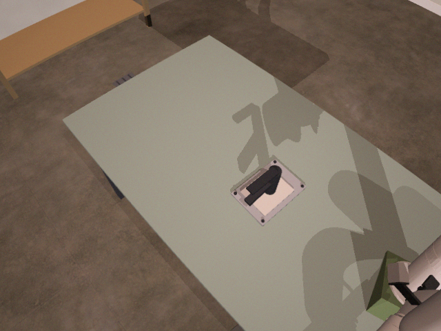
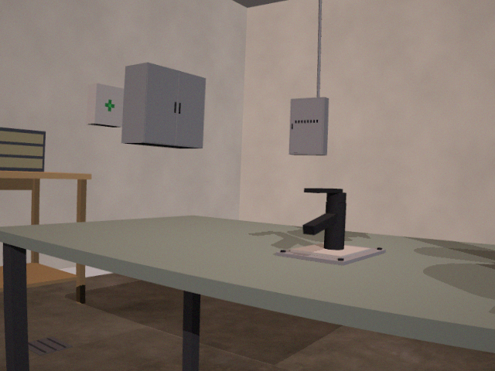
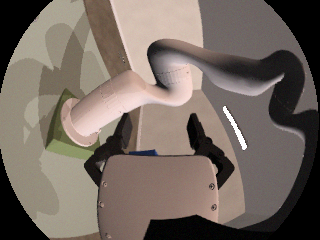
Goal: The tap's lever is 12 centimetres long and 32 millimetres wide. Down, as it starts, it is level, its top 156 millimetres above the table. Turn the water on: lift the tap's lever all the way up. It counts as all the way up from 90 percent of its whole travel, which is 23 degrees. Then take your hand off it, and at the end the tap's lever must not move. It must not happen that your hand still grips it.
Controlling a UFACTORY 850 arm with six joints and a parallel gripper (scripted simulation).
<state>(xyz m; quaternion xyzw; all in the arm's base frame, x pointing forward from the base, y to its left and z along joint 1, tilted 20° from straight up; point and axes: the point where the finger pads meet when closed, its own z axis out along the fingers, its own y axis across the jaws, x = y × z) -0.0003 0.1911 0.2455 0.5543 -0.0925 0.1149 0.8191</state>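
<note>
Right now the lever is 54 cm ahead of my hand, 20 cm below it and 4 cm to the left of it. Round my hand: plate (54 cm ahead, 34 cm below, 1 cm to the left).
</note>
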